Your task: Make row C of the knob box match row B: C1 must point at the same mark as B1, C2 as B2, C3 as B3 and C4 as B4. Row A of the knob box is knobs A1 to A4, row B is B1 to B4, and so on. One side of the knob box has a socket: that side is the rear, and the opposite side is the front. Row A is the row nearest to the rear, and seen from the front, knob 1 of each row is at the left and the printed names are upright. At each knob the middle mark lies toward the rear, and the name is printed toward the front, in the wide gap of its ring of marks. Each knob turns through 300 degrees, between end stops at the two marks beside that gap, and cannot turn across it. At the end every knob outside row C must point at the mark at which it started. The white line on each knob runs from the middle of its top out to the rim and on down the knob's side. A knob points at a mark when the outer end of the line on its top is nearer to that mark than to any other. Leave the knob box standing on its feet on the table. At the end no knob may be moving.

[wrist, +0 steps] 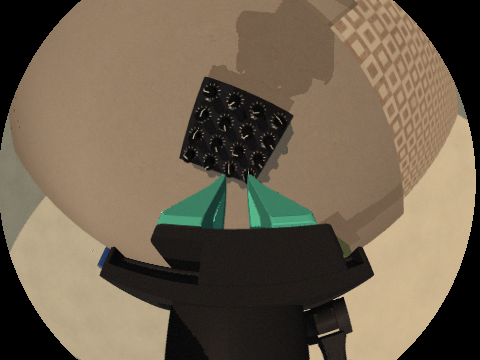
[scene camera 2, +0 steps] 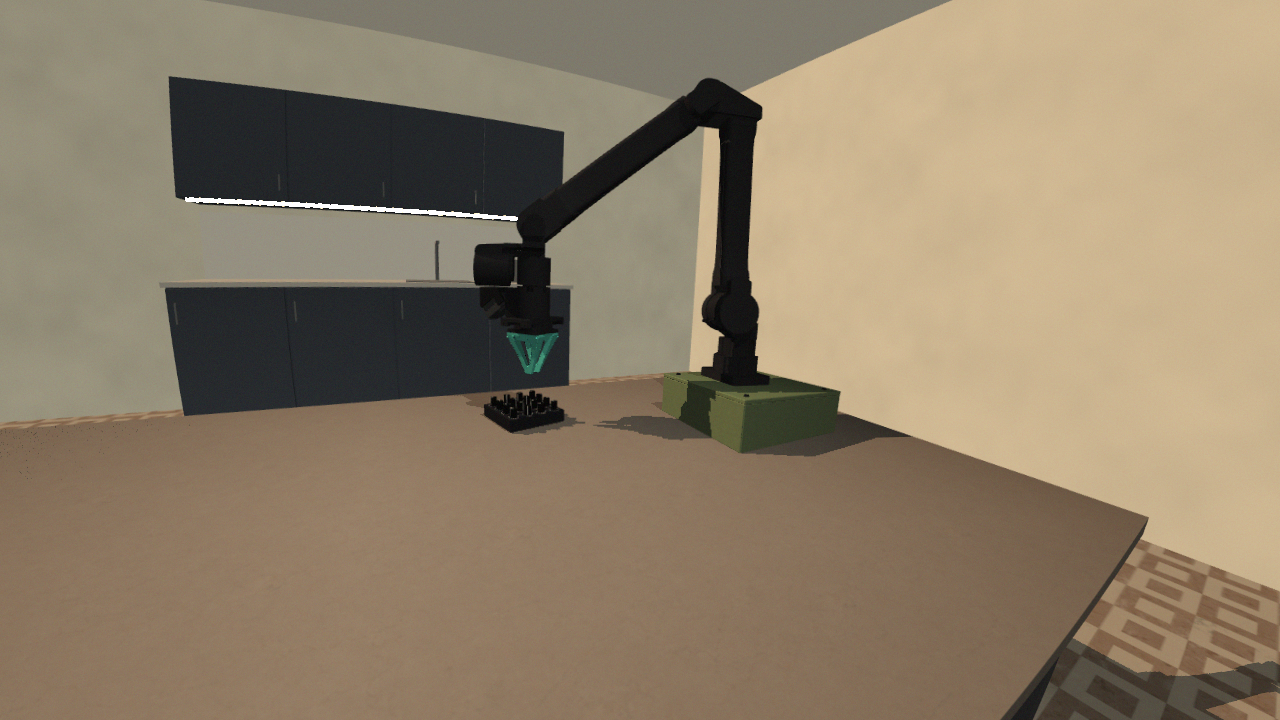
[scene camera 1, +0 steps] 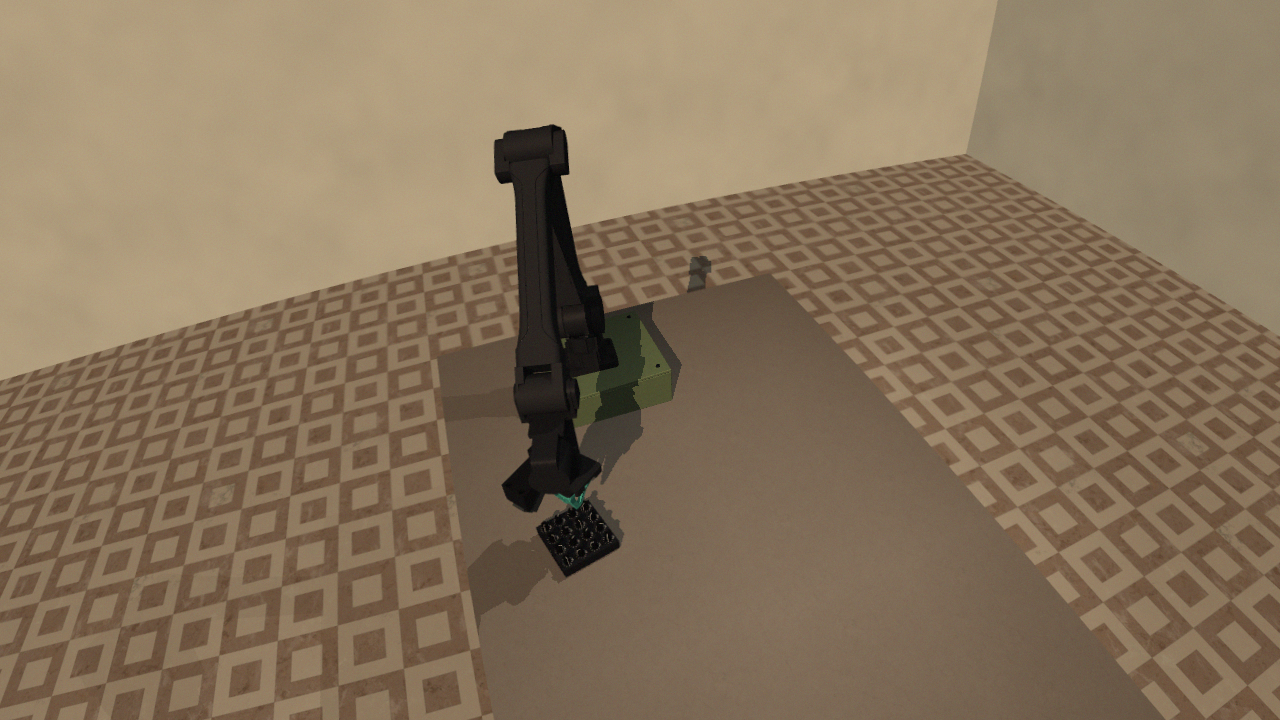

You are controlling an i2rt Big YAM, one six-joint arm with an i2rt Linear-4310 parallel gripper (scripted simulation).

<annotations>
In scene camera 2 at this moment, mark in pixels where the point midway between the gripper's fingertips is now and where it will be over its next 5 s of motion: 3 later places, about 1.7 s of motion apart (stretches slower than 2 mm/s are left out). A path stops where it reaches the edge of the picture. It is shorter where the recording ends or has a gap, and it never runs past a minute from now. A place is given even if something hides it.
My gripper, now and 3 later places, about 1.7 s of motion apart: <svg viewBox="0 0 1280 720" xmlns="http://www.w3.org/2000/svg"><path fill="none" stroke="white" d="M532 373L534 394L535 403L533 383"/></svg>
</annotations>
